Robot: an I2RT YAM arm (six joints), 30 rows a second.
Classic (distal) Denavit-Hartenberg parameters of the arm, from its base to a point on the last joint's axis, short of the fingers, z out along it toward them. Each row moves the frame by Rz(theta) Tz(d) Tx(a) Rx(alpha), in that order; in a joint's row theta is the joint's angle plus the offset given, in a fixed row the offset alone. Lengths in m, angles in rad.
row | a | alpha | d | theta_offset
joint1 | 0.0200 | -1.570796 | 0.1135 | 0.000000
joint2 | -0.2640 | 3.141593 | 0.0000 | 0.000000
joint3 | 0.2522 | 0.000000 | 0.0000 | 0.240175
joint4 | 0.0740 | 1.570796 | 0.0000 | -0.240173
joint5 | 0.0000 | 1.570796 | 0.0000 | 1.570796
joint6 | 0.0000 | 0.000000 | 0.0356 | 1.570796
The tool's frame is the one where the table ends.
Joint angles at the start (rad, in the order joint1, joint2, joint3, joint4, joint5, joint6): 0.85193 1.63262 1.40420 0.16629 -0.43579 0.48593
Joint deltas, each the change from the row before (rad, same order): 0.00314 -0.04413 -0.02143 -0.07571 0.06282 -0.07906; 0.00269 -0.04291 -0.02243 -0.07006 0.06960 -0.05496; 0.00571 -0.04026 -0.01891 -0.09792 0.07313 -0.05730; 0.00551 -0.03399 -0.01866 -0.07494 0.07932 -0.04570; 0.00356 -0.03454 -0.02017 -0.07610 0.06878 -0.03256; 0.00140 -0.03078 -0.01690 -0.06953 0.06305 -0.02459; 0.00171 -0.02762 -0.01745 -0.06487 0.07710 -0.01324; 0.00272 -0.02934 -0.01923 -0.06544 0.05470 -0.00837; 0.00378 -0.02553 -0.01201 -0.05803 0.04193 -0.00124
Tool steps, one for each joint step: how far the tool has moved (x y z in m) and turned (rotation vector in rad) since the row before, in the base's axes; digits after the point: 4 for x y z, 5 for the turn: -0.0069 -0.0092 0.0005 -0.06772 -0.04439 -0.05297; -0.0065 -0.0096 -0.0003 -0.06366 -0.02561 -0.05898; -0.0075 -0.0094 -0.0034 -0.09148 -0.01221 -0.05477; -0.0062 -0.0086 -0.0033 -0.08056 -0.01616 -0.05889; -0.0064 -0.0095 -0.0039 -0.07843 -0.00322 -0.05094; -0.0055 -0.0093 -0.0034 -0.07169 -0.00087 -0.04756; -0.0048 -0.0092 -0.0041 -0.07112 0.00054 -0.06216; -0.0062 -0.0091 -0.0043 -0.06455 0.01001 -0.04127; -0.0059 -0.0077 -0.0022 -0.04908 0.01073 -0.03131
